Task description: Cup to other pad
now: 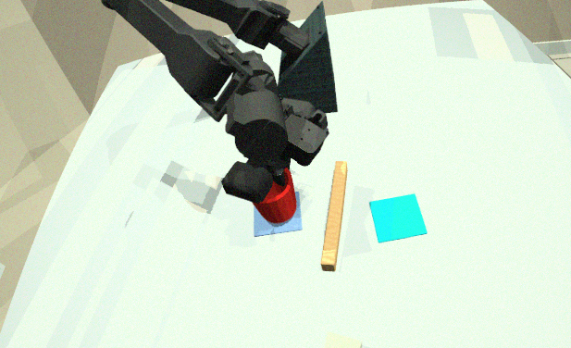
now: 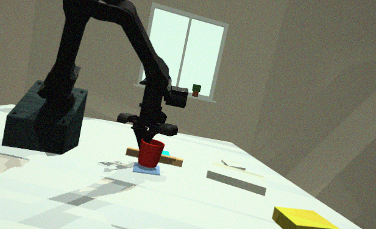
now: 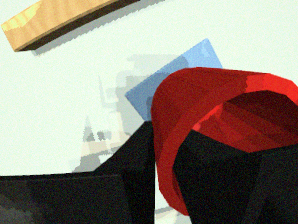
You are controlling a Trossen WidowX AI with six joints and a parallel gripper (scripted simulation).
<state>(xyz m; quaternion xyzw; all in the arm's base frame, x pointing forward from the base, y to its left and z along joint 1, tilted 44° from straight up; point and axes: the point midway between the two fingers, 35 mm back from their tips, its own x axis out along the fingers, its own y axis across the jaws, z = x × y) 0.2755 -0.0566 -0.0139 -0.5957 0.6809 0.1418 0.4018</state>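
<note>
The light blue pad is 3 cm ahead of my gripper tip, 2 cm to the right of it and 6 cm below it. From my gripper tip the other things lie so: flat grey slab (32 cm ahead, 3 cm to the left, 3 cm below); then wooden bar (4 cm ahead, 8 cm to the left, 5 cm below); then red cup (3 cm ahead, 1 cm to the right).
</note>
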